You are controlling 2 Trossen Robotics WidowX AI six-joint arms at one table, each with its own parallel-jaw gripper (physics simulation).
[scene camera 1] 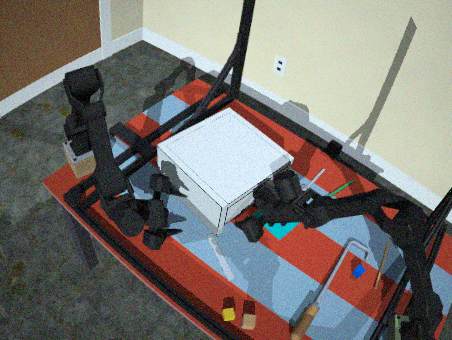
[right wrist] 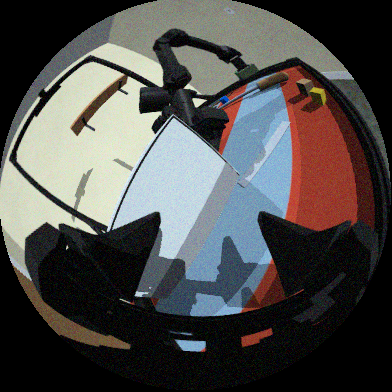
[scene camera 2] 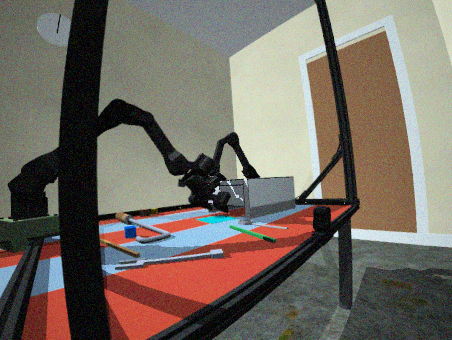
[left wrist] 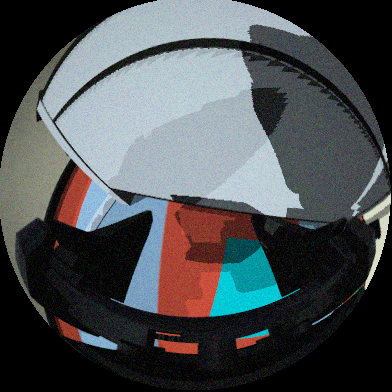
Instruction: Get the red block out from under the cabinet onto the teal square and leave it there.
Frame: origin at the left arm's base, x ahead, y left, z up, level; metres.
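Where they show: left gripper, fingertip midpoint: (scene camera 1: 243, 214) (scene camera 2: 219, 210) (left wrist: 202, 216); right gripper, fingertip midpoint: (scene camera 1: 184, 213) (right wrist: 210, 217); left arm's base at its link origin: (scene camera 1: 411, 333) (right wrist: 242, 67) (scene camera 2: 29, 217); right arm's base at its link origin: (scene camera 1: 82, 146).
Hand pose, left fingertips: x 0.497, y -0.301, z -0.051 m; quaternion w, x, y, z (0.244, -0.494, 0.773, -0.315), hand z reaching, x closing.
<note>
Things, the pixels of their top centre, and the offset from my left fingertips. "spot": a spot on its surface instead.
- white cabinet at its top centre: (left wrist: 254, 51) (right wrist: 120, 193) (scene camera 1: 226, 151) (scene camera 2: 247, 179) dx +0.088, dy -0.107, dz +0.122 m
- teal square at a spot on its surface: (left wrist: 245, 295) spot: dx -0.085, dy -0.005, dz -0.013 m
- pale strip at its top centre: (left wrist: 88, 231) (right wrist: 267, 148) (scene camera 1: 220, 256) dx +0.035, dy +0.145, dz -0.012 m
- blue block at its top centre: (scene camera 1: 360, 269) (scene camera 2: 130, 226) dx -0.356, dy +0.108, dz +0.012 m
- yellow block at its top centre: (scene camera 1: 229, 312) (right wrist: 316, 89) dx -0.021, dy +0.310, dz +0.012 m
- tan block at its top centre: (scene camera 1: 249, 319) (right wrist: 303, 80) dx -0.072, dy +0.319, dz +0.017 m
- green stick at its top centre: (scene camera 2: 248, 231) (scene camera 1: 337, 190) dx -0.279, dy -0.179, dz -0.006 m
- grey wrench at its top centre: (scene camera 2: 171, 256) dx -0.458, dy -0.088, dz -0.005 m
The white cabinet (scene camera 1: 225, 155) (scene camera 2: 270, 197) (left wrist: 185, 140) (right wrist: 185, 175) stands on the striped table. The teal square (scene camera 1: 281, 230) (scene camera 2: 215, 220) (left wrist: 245, 295) lies in front of the cabinet's front face, partly shaded and partly covered by the left gripper in scene camera 1. The red block does not show in any view; the space under the cabinet is mostly hidden. My left gripper (scene camera 1: 246, 210) (left wrist: 202, 216) is open and empty, close to the cabinet's front face, above the table beside the teal square. My right gripper (scene camera 1: 184, 212) (right wrist: 210, 217) is open and empty beside the cabinet's side wall.
A pale strip (scene camera 1: 221, 257) lies near the cabinet's front corner. A wood-handled bent tool (scene camera 1: 332, 275), a blue block (scene camera 1: 358, 271), a yellow block (scene camera 1: 228, 314) and a tan block (scene camera 1: 249, 321) lie farther forward. A green stick (scene camera 2: 252, 233) and a grey wrench (scene camera 2: 175, 259) lie on the table.
</note>
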